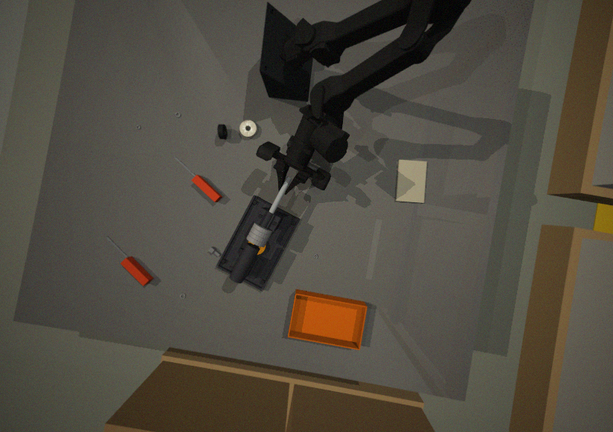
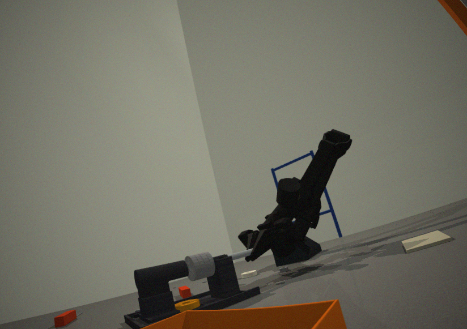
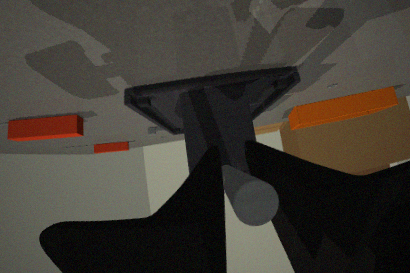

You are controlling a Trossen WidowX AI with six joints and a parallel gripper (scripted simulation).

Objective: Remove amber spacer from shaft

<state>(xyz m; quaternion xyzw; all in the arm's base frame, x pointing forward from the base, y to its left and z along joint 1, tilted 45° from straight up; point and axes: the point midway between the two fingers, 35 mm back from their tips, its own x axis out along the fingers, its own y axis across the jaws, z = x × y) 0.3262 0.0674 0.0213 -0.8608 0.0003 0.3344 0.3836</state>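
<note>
Right now the shaft is 5 cm ahead of my gripper tip, 1 cm to the right of it and 2 cm above it. Round my gripper tip: beige plate: 11 cm behind, 35 cm to the left, 6 cm below; black ring: 13 cm behind, 21 cm to the right, 4 cm below; amber spacer: 16 cm ahead, 4 cm to the right, 5 cm below.
</note>
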